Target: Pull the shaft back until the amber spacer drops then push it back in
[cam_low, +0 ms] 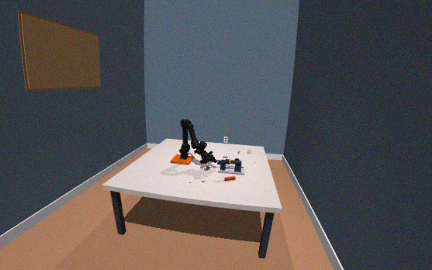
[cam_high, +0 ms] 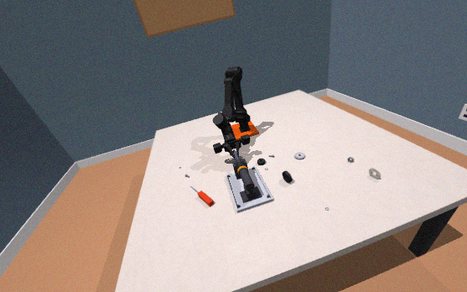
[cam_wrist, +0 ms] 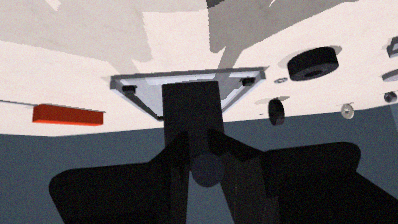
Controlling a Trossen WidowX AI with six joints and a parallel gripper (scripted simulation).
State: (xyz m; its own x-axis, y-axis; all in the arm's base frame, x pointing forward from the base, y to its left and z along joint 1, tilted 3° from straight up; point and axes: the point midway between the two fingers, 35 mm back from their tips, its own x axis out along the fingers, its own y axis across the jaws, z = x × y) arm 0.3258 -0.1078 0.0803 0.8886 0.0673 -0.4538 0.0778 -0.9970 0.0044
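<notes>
Right now my gripper tip is 50 mm short of the shaft and 20 mm below it. Also, from my gripper tip: amber spacer: 120 mm ahead, 10 mm to the left, 20 mm above.
</notes>
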